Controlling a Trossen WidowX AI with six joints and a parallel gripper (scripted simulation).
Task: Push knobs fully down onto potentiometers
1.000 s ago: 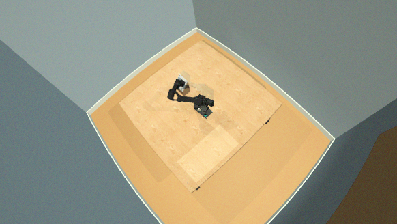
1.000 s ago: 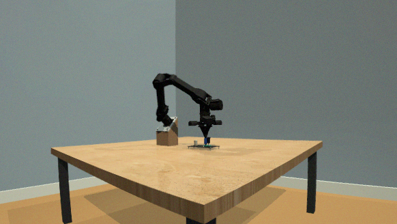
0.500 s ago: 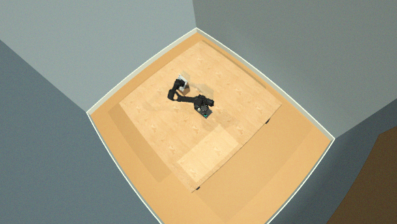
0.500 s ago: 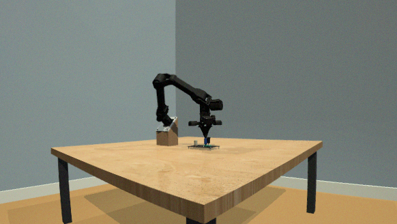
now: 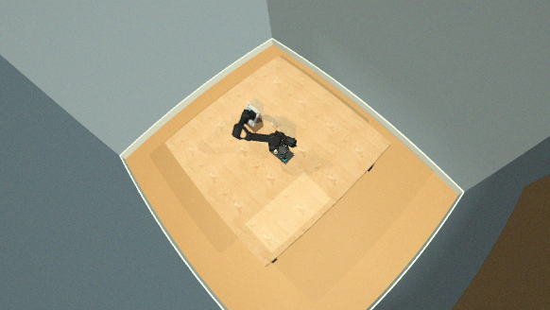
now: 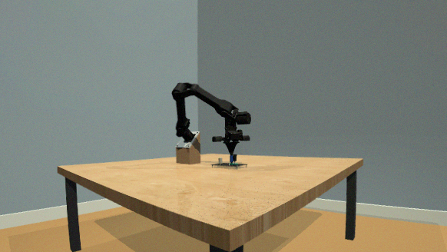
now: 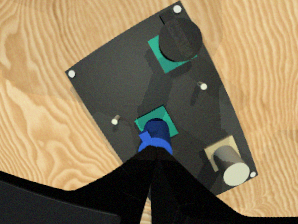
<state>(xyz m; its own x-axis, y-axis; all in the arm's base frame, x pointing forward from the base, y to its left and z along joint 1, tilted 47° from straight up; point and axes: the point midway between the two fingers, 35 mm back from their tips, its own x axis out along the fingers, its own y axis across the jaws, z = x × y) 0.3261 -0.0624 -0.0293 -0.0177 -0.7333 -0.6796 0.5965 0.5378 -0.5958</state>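
The black knob lies 50 mm ahead of my gripper tip and 30 mm to the right of it. The rest, counted from my gripper tip: green potentiometer (50 mm ahead, 30 mm to the right, 20 mm below); then blue knob (20 mm below).
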